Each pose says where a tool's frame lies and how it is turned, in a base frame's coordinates. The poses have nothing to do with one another.
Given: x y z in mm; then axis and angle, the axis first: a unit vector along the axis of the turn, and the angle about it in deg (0 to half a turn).
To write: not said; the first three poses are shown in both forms.
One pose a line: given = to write
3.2 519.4 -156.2 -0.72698 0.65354 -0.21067 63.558 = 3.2 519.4 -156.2 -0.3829 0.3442 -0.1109 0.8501
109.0 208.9 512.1 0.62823 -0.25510 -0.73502 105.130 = 109.0 208.9 512.1 0.4988 -0.2026 -0.5836 0.6079
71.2 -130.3 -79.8 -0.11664 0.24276 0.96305 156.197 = 71.2 -130.3 -79.8 -0.1141 0.2375 0.9423 0.2062
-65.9 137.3 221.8 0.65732 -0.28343 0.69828 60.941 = -65.9 137.3 221.8 0.3333 -0.1437 0.3541 0.8619
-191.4 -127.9 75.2 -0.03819 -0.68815 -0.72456 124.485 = -191.4 -127.9 75.2 -0.0338 -0.6090 -0.6412 0.4657
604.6 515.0 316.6 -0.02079 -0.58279 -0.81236 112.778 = 604.6 515.0 316.6 -0.0173 -0.4854 -0.6765 0.5536
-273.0 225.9 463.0 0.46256 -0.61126 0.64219 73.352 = -273.0 225.9 463.0 0.2763 -0.3651 0.3836 0.8020
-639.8 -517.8 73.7 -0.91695 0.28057 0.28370 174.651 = -639.8 -517.8 73.7 -0.9160 0.2803 0.2834 0.0467
